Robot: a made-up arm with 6 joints.
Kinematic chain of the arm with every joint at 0, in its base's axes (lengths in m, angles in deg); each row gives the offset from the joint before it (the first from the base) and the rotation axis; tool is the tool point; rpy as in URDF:
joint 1: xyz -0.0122 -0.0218 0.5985 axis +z
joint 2: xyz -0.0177 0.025 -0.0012 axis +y
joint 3: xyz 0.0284 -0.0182 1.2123 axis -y
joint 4: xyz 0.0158 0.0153 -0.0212 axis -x
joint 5: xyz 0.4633 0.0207 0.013 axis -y
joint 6: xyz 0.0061 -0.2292 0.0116 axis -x
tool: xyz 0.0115 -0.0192 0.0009 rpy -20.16 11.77 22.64
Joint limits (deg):
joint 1: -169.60..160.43
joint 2: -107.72..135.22
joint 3: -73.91..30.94
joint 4: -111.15..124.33
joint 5: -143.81..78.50
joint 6: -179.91..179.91
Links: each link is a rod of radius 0.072 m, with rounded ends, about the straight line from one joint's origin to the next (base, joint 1, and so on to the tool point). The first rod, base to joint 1, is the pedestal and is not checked.
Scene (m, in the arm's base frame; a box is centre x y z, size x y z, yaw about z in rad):
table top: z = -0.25
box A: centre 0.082 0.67 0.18 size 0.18 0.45 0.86 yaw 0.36
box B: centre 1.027 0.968 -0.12 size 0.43 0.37 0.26 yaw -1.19
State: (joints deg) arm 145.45 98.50 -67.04 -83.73 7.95 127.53
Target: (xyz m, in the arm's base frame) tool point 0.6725 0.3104 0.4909
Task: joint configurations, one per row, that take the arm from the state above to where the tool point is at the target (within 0.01 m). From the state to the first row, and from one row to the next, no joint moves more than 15 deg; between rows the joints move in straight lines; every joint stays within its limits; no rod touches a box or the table.
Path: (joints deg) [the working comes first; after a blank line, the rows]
Joints at the target: 35.61 80.47 -49.19 -53.84 11.72 124.76
Straight joint move there: touches box A.

1: 131.86 86.37 -62.21 -78.36 9.19 127.17
2: 118.27 74.25 -57.37 -72.99 10.43 126.82
3: 104.68 62.12 -52.54 -67.63 11.66 126.46
4: 91.08 50.00 -47.71 -62.26 12.90 126.10
5: 77.22 57.62 -48.08 -60.15 12.61 125.77
6: 63.35 65.23 -48.45 -58.05 12.31 125.43
7: 49.48 72.85 -48.82 -55.95 12.01 125.10
8: 35.61 80.47 -49.19 -53.84 11.72 124.76

